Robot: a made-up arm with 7 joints. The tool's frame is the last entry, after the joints. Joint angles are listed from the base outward. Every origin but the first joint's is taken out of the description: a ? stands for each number. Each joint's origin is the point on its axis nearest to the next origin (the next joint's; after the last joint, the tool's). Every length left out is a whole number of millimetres.
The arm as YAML. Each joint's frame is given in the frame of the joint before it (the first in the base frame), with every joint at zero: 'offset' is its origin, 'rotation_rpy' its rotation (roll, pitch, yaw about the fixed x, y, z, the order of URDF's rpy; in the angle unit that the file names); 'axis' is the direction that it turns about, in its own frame. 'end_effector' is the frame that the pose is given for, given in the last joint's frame.
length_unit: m
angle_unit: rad
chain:
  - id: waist
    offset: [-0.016, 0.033, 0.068]
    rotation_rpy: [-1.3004, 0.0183, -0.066]
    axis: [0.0, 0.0, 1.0]
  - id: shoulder
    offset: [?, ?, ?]
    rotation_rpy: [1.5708, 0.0, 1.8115]
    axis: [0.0, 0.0, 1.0]
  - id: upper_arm
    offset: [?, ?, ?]
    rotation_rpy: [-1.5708, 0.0, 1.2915]
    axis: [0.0, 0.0, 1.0]
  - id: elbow
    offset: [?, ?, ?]
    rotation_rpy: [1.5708, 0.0, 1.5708]
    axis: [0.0, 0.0, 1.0]
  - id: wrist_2
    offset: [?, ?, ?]
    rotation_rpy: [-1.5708, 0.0, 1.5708]
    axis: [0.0, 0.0, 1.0]
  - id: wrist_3
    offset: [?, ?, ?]
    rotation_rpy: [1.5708, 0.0, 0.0]
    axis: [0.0, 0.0, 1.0]
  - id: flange
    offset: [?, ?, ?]
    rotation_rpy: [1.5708, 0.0, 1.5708]
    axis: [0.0, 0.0, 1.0]
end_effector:
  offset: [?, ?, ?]
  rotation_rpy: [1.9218, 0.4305, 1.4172]
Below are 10 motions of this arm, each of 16 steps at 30 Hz.
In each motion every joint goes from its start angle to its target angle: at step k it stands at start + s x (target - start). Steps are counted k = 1, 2, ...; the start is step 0. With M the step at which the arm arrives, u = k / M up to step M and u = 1 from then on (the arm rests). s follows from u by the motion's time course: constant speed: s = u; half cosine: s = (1 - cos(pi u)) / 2; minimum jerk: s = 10 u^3 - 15 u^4 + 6 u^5.
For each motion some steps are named. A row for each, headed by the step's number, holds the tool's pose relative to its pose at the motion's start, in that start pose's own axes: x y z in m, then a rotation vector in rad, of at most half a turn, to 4 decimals.
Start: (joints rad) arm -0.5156 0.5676 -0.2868 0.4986 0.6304 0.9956 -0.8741
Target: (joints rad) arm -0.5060 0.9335 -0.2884 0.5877 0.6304 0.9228 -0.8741
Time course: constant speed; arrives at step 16
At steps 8, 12, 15, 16:
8: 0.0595 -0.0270 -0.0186 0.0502 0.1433 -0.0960
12: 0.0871 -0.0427 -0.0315 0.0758 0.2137 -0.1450
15: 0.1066 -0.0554 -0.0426 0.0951 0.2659 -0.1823
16: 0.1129 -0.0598 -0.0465 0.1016 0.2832 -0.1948

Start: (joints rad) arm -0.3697 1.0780 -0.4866 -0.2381 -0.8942 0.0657 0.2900
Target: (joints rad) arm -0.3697 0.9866 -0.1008 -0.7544 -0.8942 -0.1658 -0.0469
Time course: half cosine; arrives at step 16
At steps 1, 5, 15, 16:
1: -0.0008 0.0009 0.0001 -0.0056 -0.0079 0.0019
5: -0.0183 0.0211 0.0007 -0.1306 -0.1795 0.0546
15: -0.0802 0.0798 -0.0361 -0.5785 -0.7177 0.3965
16: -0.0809 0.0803 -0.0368 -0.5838 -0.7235 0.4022

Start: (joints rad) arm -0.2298 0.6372 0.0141 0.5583 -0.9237 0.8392 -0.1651
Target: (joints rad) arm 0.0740 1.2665 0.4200 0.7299 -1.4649 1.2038 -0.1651
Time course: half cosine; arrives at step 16
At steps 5, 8, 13, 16:
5: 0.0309 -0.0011 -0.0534 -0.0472 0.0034 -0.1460
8: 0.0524 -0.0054 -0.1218 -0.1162 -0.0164 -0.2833
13: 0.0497 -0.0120 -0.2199 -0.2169 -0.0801 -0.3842
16: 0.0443 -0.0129 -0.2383 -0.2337 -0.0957 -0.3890

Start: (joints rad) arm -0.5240 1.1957 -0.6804 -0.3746 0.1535 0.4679 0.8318
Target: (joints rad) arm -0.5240 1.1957 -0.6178 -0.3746 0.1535 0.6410 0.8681
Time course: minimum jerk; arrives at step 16
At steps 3, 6, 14, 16:
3: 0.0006 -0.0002 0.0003 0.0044 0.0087 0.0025
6: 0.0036 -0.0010 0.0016 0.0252 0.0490 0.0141
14: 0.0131 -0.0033 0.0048 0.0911 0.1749 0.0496
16: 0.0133 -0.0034 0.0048 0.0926 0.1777 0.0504

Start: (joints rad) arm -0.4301 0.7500 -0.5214 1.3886 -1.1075 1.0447 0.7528
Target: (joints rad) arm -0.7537 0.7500 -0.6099 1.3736 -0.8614 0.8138 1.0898
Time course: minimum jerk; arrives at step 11
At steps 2, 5, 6, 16:
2: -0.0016 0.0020 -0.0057 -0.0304 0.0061 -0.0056
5: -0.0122 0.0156 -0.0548 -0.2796 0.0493 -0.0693
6: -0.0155 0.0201 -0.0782 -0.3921 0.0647 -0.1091
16: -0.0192 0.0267 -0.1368 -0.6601 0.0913 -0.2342

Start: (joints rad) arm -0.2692 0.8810 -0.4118 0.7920 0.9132 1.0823 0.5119
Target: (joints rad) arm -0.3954 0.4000 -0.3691 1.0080 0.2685 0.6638 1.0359
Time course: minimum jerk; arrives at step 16
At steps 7, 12, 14, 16:
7: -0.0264 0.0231 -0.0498 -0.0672 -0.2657 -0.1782
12: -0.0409 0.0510 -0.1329 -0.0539 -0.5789 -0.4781
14: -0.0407 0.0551 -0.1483 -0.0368 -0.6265 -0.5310
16: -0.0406 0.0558 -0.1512 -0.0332 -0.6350 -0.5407

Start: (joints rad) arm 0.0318 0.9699 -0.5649 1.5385 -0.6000 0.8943 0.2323
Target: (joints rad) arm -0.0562 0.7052 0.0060 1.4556 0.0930 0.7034 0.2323
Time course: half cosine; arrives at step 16
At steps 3, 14, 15, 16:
3: -0.0103 0.0000 -0.0043 -0.0222 -0.0147 0.0267
14: -0.1035 -0.0078 -0.0629 -0.2763 -0.1836 0.2569
15: -0.1060 -0.0083 -0.0651 -0.2849 -0.1893 0.2628
16: -0.1069 -0.0084 -0.0658 -0.2878 -0.1912 0.2648

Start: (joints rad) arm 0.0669 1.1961 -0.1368 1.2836 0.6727 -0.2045 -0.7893
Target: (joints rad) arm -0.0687 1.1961 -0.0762 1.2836 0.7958 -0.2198 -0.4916
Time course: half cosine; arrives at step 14
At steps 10, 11, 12, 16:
10: 0.0152 0.0119 -0.0386 -0.1632 0.2701 -0.0825
11: 0.0165 0.0127 -0.0424 -0.1791 0.2962 -0.0911
12: 0.0175 0.0133 -0.0453 -0.1911 0.3158 -0.0976
16: 0.0183 0.0138 -0.0478 -0.2011 0.3321 -0.1031

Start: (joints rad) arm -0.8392 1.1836 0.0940 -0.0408 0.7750 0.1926 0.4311
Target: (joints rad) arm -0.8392 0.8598 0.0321 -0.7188 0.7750 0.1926 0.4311
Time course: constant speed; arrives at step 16
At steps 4, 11, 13, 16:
4: -0.0085 0.0219 -0.0203 -0.1178 -0.0004 -0.1388
11: -0.0122 0.0554 -0.0595 -0.3127 0.0289 -0.3925
13: -0.0110 0.0634 -0.0714 -0.3656 0.0447 -0.4667
16: -0.0079 0.0738 -0.0896 -0.4425 0.0747 -0.5789

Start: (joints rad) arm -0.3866 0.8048 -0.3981 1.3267 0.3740 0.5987 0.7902
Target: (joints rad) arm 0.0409 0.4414 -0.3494 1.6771 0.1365 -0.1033 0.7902
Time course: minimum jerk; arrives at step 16
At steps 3, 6, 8, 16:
3: -0.0094 -0.0066 -0.0034 -0.0051 -0.0365 0.0107
6: -0.0496 -0.0412 -0.0215 -0.0141 -0.2032 0.0522
8: -0.0830 -0.0812 -0.0426 -0.0005 -0.3613 0.0800
16: -0.1290 -0.1825 -0.0993 0.1001 -0.6681 0.0959

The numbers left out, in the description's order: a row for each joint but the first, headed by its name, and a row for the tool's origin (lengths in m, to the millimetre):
shoulder: 0.009 0.022 0.0
upper_arm: 0.264 -0.056 0.0
elbow: -0.04 -0.038 0.0
wrist_2: -0.088 -0.016 0.0
wrist_3: 0.009 -0.03 0.0
flange: -0.008 0.058 0.0
tool: 0.013 0.022 0.0

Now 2 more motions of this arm.
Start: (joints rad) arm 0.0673 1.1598 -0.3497 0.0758 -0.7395 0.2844 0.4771
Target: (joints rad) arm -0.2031 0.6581 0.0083 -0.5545 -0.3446 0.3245 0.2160
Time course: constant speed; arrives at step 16
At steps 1, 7, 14, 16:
1: -0.0128 0.0058 0.0028 -0.0432 -0.0576 0.0008
7: -0.0821 0.0457 0.0008 -0.3411 -0.3550 0.0100
14: -0.1388 0.0896 -0.0337 -0.7487 -0.5820 0.0141
16: -0.1499 0.0991 -0.0475 -0.8716 -0.6207 0.0103

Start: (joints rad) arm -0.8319 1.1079 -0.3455 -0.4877 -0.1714 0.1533 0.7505
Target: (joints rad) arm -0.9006 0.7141 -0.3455 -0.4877 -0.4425 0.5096 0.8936
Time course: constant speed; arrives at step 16
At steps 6, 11, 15, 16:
6: -0.0265 -0.0248 0.0067 0.1248 0.0721 -0.1844
11: -0.0541 -0.0422 0.0116 0.2404 0.1053 -0.3248
15: -0.0794 -0.0531 0.0149 0.3381 0.1136 -0.4268
16: -0.0861 -0.0553 0.0156 0.3631 0.1131 -0.4507

